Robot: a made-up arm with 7 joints.
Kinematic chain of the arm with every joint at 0, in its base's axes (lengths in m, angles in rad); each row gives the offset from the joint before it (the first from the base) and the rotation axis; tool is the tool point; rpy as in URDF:
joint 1: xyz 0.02 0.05 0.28 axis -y
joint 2: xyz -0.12 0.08 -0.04 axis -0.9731 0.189 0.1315
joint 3: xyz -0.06 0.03 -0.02 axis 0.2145 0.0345 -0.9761
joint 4: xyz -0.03 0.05 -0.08 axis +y
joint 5: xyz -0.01 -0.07 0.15 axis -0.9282 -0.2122 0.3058
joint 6: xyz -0.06 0 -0.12 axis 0.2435 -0.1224 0.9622
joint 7: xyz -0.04 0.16 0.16 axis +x
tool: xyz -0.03 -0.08 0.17 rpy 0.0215 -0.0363 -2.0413
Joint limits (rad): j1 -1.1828..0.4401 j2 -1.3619..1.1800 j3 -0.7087..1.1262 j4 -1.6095..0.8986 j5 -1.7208..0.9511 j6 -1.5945..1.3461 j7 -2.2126..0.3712
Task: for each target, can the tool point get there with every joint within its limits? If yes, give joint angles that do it. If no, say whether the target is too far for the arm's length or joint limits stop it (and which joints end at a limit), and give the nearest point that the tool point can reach.
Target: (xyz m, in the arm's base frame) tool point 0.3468 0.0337 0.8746
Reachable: no: joint limits stop it (at a limit: joint 1, joint 2, joint 3, joint 5) | nearest point 0.2789 0.0353 0.8171 | short by 0.089 m
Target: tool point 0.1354 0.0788 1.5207
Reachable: no: too far | nearest point 0.0007 0.0615 0.9778 | short by 0.560 m
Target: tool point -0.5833 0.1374 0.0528
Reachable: yes | joints 0.0719 0.4421 0.1501 -1.1731 0.6204 0.8038 -0.0598
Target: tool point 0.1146 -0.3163 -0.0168
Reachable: no: joint limits stop it (at a limit: joint 1, joint 4, joint 5) | nearest point 0.0633 -0.2199 0.0235 | short by 0.116 m
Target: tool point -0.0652 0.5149 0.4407
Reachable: yes | joints -0.9913 0.5892 -0.1042 0.1777 -0.2249 -0.3412 -1.2010
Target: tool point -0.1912 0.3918 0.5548
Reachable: yes | joints -0.6202 0.7157 -0.3692 0.3296 0.3625 0.1648 -0.2997
